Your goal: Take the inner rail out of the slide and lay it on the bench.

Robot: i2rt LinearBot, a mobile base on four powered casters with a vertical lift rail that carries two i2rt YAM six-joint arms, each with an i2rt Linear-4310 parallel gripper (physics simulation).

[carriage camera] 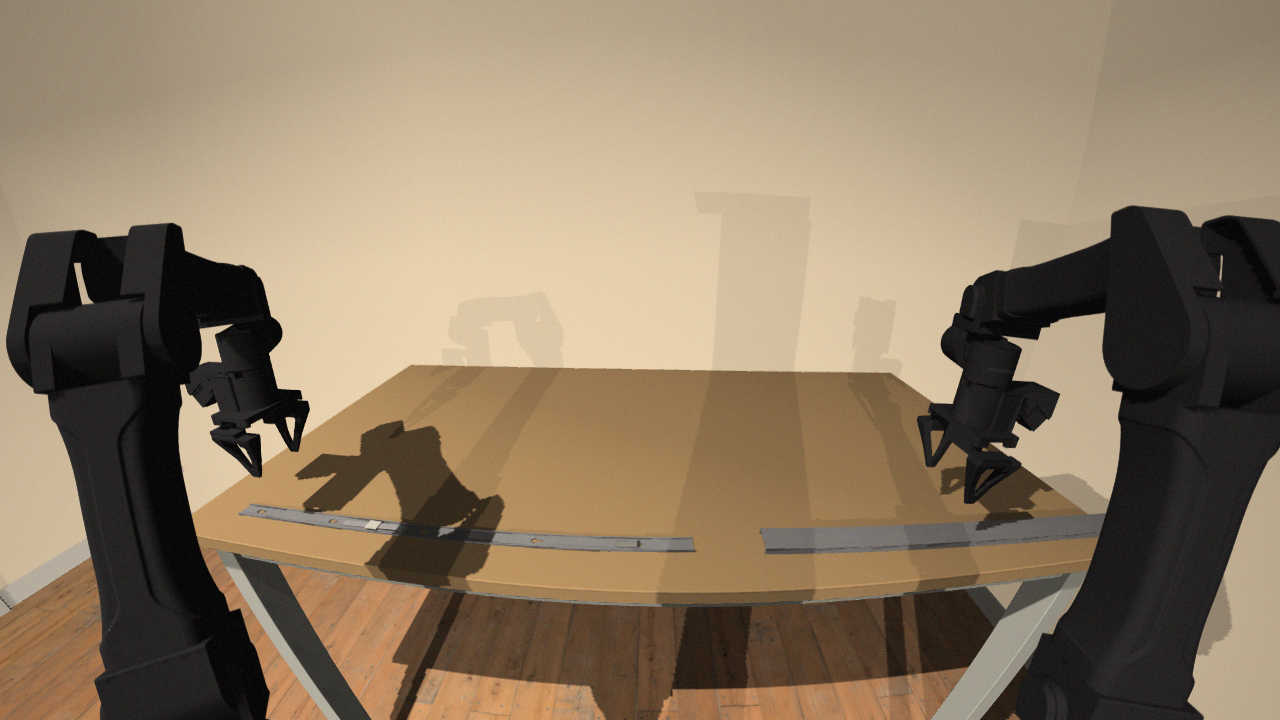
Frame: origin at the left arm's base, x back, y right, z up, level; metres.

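Seen in the pictures: left gripper, fingertip midpoint: (277, 463); right gripper, fingertip midpoint: (948, 483).
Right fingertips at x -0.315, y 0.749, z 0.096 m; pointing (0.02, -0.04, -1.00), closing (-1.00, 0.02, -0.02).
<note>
A point is followed by its place in that frame.
The inner rail (581, 542) {x -0.319, y 0.239, z -0.001 m}, a long thin grey metal strip with small holes and a pale tab, lies flat on the bench (590, 447) {x -0.571, y 0.218, z -0.003 m} along its near edge, left of centre. The wider grey slide (859, 540) {x -0.309, y 0.632, z 0.008 m} lies to its right, with a gap of bench top between their ends. The right arm hides the slide's far right end. My left gripper (278, 462) {x -0.311, y -0.223, z 0.099 m} is open and empty, raised above the bench's left side near the rail's left end. My right gripper (950, 483) {x -0.315, y 0.749, z 0.096 m} is open and empty, raised above the slide.
The bench's near edge runs close in front of both metal pieces. Pale bench legs (284, 622) {x -0.288, y -0.360, z -0.267 m} (1009, 640) {x -0.296, y 1.024, z -0.274 m} stand on the wooden floor (528, 644) {x -0.712, y -0.066, z -0.917 m}. A beige wall (608, 250) {x -1.027, y 0.212, z 0.336 m} stands behind the bench. Shadows of the arms fall across the bench top and part of the rail.
</note>
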